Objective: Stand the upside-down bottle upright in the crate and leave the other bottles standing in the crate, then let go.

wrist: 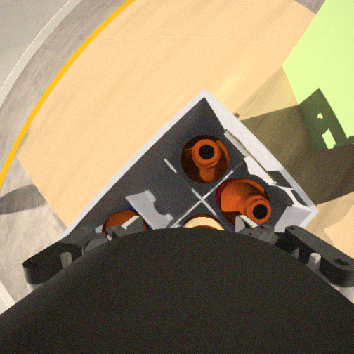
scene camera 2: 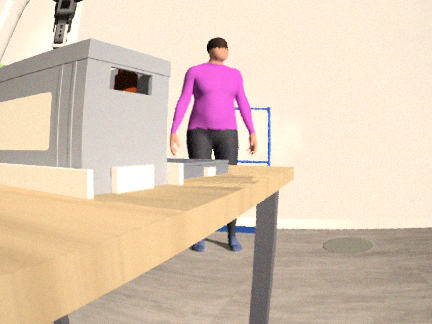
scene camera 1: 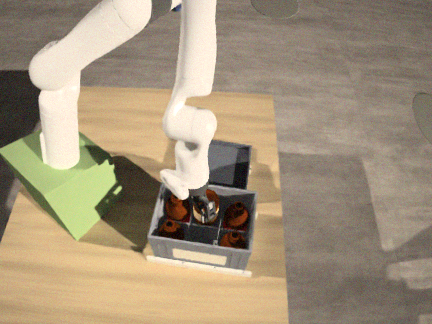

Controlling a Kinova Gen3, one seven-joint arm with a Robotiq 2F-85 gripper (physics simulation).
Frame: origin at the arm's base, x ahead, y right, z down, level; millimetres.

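Seen in the pictures: gripper, fingertip midpoint: [scene camera 1: 194, 208]; arm's base, link origin: [scene camera 1: 62, 157].
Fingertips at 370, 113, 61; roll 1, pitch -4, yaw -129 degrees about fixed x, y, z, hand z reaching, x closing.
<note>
Offsets run from my fingertips to a thing's middle, as dx, dy, dz. "spot": to the spot under its first point.
The grey crate {+27, +4, +109} [scene camera 1: 162, 246] [scene camera 2: 130, 135] [wrist: 175, 135] stands on the table. The upside-down bottle {spot: +54, -56, +34} [scene camera 1: 214, 196] [wrist: 202, 221] is in the back middle compartment, its base and cream band up. Brown bottles stand neck up in the back left [scene camera 1: 177, 208] [wrist: 240, 195], front left [scene camera 1: 170, 229] [wrist: 204, 172], back right [scene camera 1: 236, 217] and front right [scene camera 1: 233, 240] [wrist: 122, 220] compartments. The front middle compartment holds no bottle. My gripper [scene camera 1: 206, 214] [scene camera 2: 59, 42] [wrist: 188, 226] is open and empty, pointing down above the upside-down bottle, which the wrist housing partly hides in the wrist view.
A low grey tray [scene camera 1: 225, 162] [scene camera 2: 196, 169] lies behind the crate. White strips [scene camera 1: 195, 265] [scene camera 2: 132, 178] edge the crate's foot. A green block [scene camera 1: 55, 195] [wrist: 327, 55] lies under the arm's base at the left. A person in purple [scene camera 2: 215, 97] stands beyond the table.
</note>
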